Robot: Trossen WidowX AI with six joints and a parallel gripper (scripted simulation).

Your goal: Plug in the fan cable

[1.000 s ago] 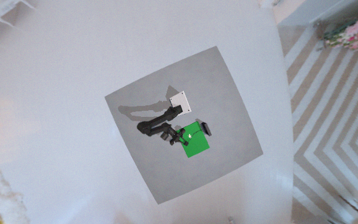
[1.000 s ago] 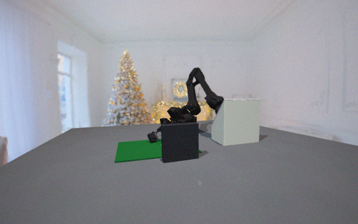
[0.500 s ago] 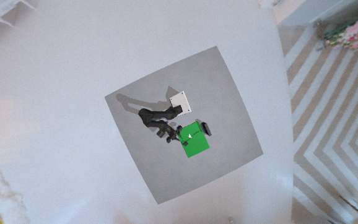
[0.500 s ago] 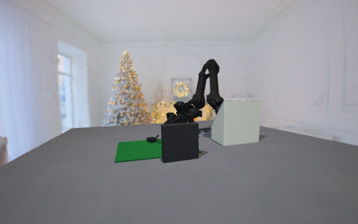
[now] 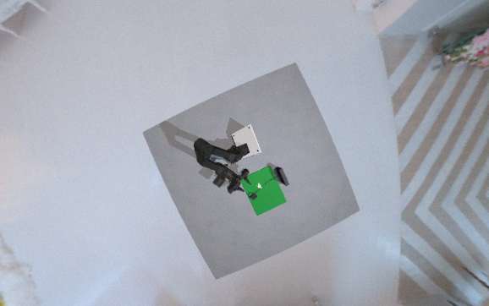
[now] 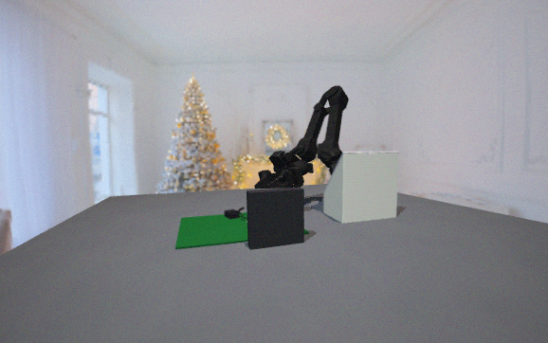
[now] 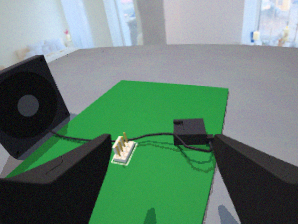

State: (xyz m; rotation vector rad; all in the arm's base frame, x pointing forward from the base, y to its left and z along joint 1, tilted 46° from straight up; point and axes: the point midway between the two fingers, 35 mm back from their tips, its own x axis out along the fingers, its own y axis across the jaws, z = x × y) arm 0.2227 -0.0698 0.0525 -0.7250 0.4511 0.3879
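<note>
The black fan plug lies 9 cm ahead of my gripper tip, 8 cm below it and 2 cm to the left of it. The rest, counted from my gripper tip: black fan 24 cm to the left, 3 cm below, 1 cm ahead; then board 10 cm to the left, 10 cm below, 8 cm ahead; then white four-pin fan header 9 cm below, 8 cm to the left, 4 cm ahead.
</note>
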